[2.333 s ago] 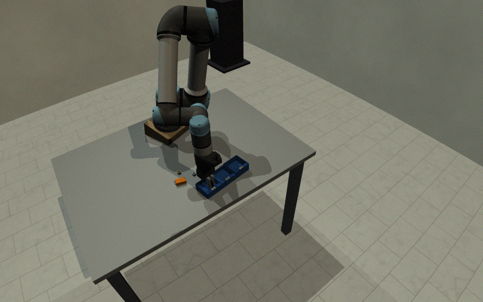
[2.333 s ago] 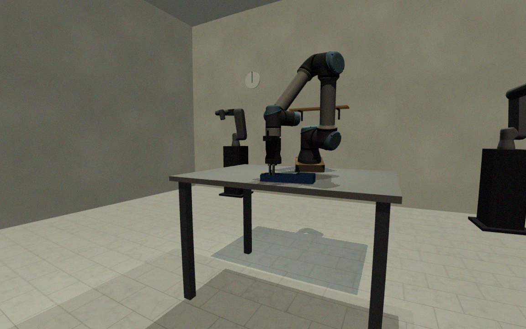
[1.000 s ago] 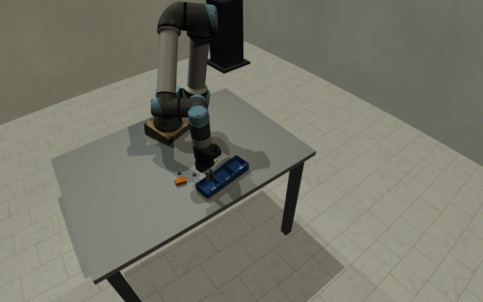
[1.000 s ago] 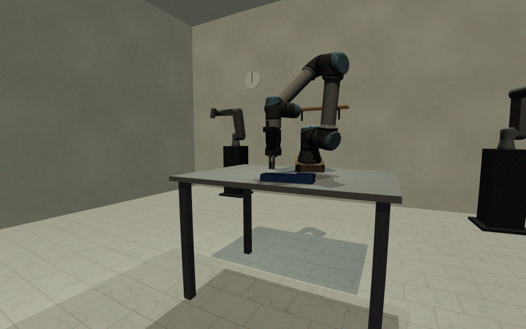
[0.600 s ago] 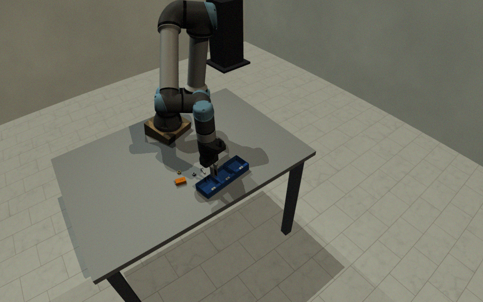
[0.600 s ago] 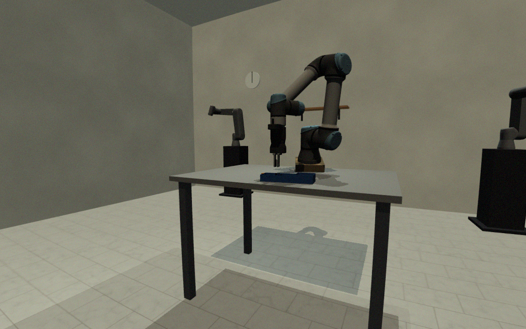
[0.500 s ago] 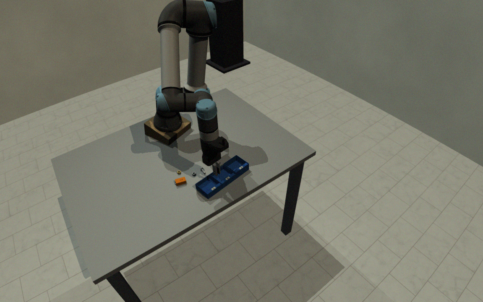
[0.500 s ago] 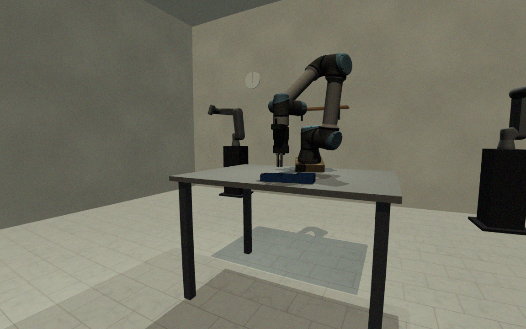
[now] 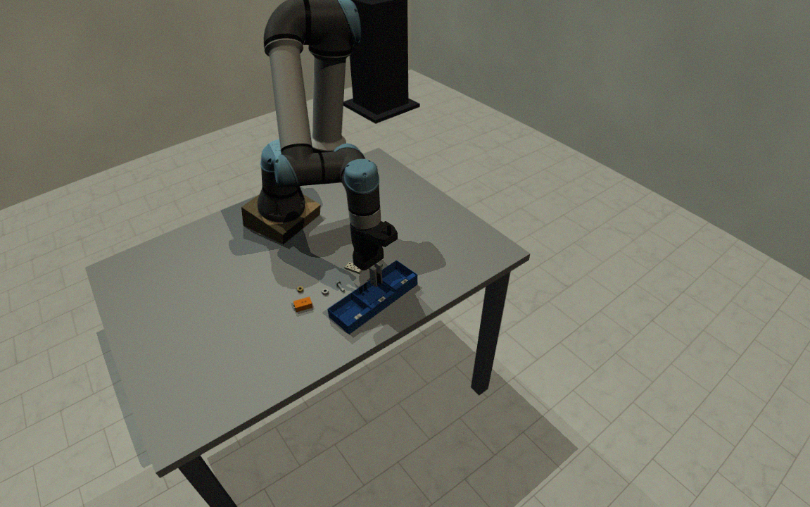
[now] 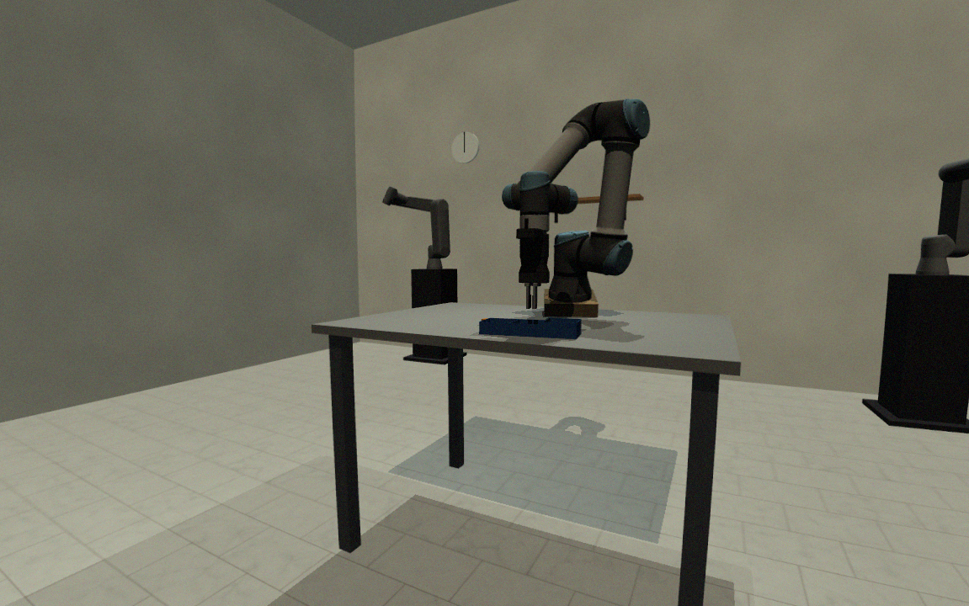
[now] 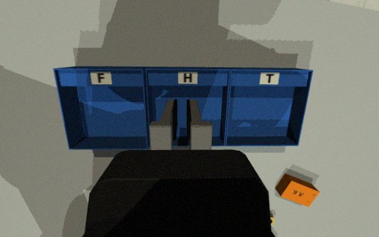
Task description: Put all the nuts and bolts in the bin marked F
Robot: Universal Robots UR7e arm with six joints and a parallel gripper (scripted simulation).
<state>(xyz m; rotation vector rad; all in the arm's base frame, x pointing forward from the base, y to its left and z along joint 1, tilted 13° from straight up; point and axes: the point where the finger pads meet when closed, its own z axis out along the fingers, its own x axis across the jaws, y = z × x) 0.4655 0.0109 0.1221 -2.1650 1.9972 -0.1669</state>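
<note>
The blue bin row lies 1 cm behind my hand, 1 cm to the right of it and 7 cm below it. Round my hand: grey bolt (11 cm behind, 5 cm to the right, 8 cm below); white domino (14 cm behind, 3 cm to the left, 8 cm below); grey nut (12 cm behind, 9 cm to the right, 8 cm below).
</note>
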